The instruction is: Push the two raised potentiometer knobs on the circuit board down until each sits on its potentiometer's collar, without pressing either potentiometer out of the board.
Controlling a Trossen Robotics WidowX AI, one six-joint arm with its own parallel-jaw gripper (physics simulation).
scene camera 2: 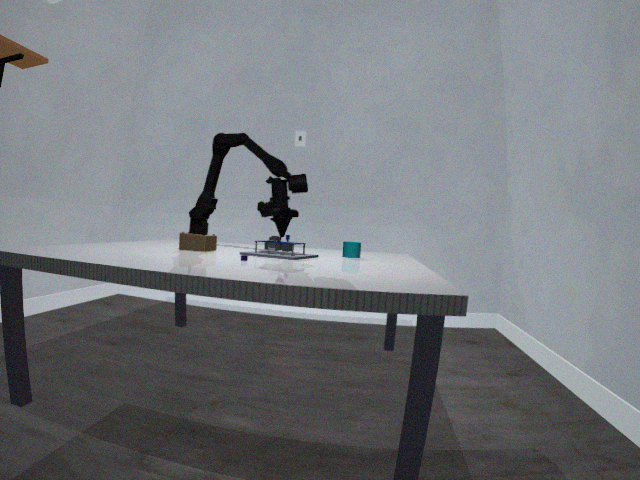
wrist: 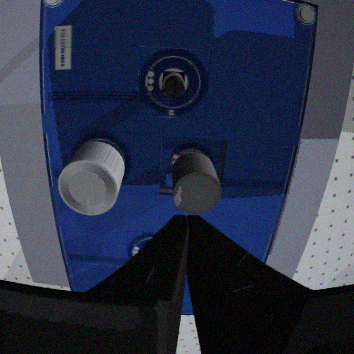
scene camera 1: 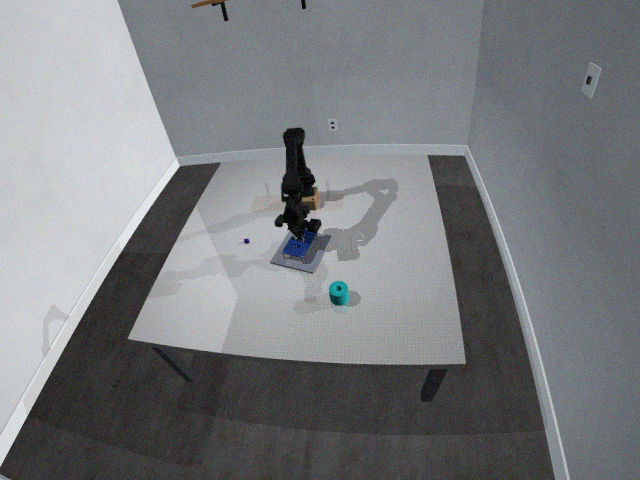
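Pixels of known places: gripper, fingertip midpoint: (scene camera 2: 282,237) (wrist: 185,226) (scene camera 1: 300,239); arm's base at its link origin: (scene camera 2: 197,233) (scene camera 1: 307,192).
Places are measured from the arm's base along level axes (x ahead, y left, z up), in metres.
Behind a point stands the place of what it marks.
Observation:
The blue circuit board (scene camera 1: 294,251) {y -0.072, x 0.379, z -0.012 m} (wrist: 240,110) stands on thin posts above a grey base plate (scene camera 1: 317,258) {y 0.018, x 0.397, z -0.053 m} (scene camera 2: 310,256) {y -0.063, x 0.438, z -0.056 m} (wrist: 20,200) {y -0.144, x 0.319, z -0.053 m}. In the wrist view a light grey knob (wrist: 91,180) {y -0.063, x 0.302, z 0.010 m} stands upright at the left, and a dark grey knob (wrist: 197,185) {y -0.034, x 0.318, z 0.008 m} stands right of it. Their collars are mostly hidden beneath them, so how far they sit down cannot be told. A bare potentiometer shaft (wrist: 173,84) {y -0.029, x 0.286, z 0.004 m} shows further up the board. My gripper (scene camera 2: 281,236) {y -0.044, x 0.332, z 0.007 m} (wrist: 185,226) {y -0.044, x 0.332, z 0.007 m} is shut and empty, its tips close to the dark grey knob's near edge; contact cannot be told.
A teal cylinder (scene camera 1: 338,293) {y 0.085, x 0.629, z -0.001 m} (scene camera 2: 352,250) {y 0.052, x 0.605, z -0.033 m} stands beyond the base plate, away from the arm's base. A small purple cube (scene camera 1: 246,240) {y -0.300, x 0.235, z -0.047 m} (scene camera 2: 244,257) {y -0.312, x 0.234, z -0.052 m} lies to the side of the plate. The arm stands by a wooden block (scene camera 1: 311,198) {y 0.018, x 0.050, z -0.002 m} (scene camera 2: 197,241) {y -0.071, x 0.020, z -0.025 m}. My fingers partly hide another round fitting (wrist: 142,245) {y -0.069, x 0.348, z -0.012 m}.

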